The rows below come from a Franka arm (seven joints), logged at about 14 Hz.
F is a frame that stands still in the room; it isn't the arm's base.
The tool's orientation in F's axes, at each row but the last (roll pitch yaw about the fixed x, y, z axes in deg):
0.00, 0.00, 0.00
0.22, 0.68, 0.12
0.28, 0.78, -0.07
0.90, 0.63, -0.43
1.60, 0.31, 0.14
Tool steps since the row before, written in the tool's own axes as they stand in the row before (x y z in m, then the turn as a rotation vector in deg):
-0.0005, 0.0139, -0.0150, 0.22, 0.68, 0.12
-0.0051, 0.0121, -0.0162, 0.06, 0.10, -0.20
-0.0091, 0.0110, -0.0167, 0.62, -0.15, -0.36
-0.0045, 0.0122, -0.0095, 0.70, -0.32, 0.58
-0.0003, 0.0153, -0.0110, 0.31, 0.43, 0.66
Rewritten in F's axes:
-0.0005, 0.0139, -0.0150, 0.22, 0.68, 0.12
-0.0053, 0.0122, -0.0161, 0.06, 0.10, -0.20
-0.0093, 0.0111, -0.0165, 0.61, -0.15, -0.37
-0.0045, 0.0124, -0.0093, 0.70, -0.33, 0.57
-0.0004, 0.0156, -0.0106, 0.31, 0.41, 0.67

